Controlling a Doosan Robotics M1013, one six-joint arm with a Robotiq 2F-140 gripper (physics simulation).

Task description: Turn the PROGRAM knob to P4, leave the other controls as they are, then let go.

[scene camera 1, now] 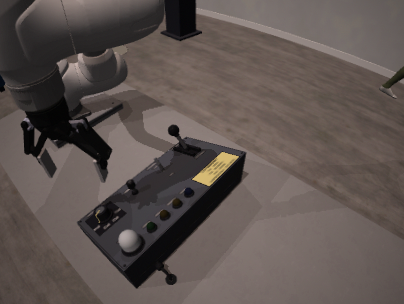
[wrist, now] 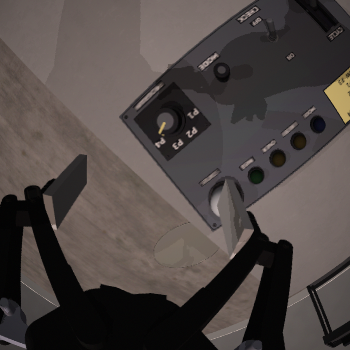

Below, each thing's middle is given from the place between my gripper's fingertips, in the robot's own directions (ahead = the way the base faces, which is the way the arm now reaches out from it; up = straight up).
My gripper is now 7 cm short of the dark control panel (scene camera 1: 148,225), 20 cm to the right of it and 20 cm above it.
